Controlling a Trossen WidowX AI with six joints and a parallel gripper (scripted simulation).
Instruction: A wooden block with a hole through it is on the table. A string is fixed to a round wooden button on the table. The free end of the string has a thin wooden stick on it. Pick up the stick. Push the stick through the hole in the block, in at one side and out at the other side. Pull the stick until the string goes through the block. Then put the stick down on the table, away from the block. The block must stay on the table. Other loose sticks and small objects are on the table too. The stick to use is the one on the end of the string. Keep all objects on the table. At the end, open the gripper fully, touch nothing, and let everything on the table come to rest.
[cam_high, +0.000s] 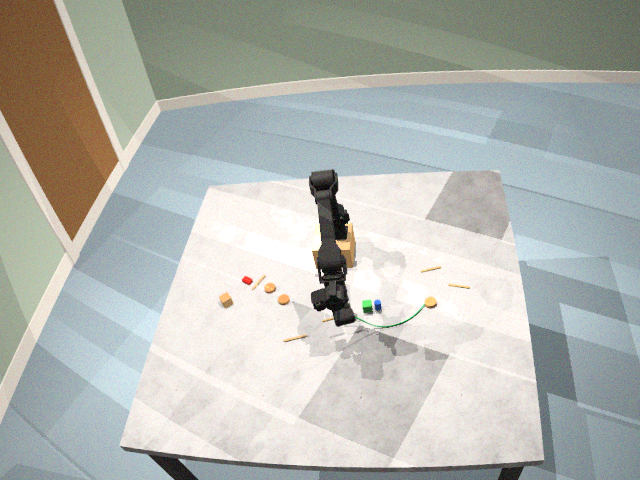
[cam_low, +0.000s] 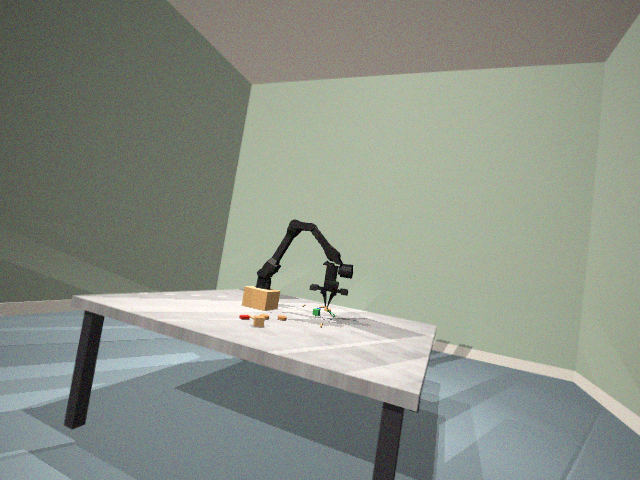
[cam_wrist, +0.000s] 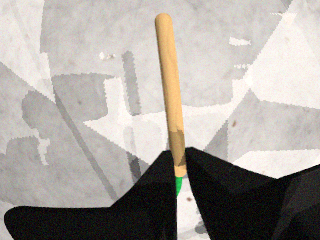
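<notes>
The thin wooden stick lies 1 cm to the right of my gripper tip. Round my gripper tip: green cube 8 cm behind, 7 cm to the left, 4 cm below; then blue cylinder 8 cm behind, 11 cm to the left, 4 cm below; then round wooden button 9 cm behind, 28 cm to the left, 5 cm below.
</notes>
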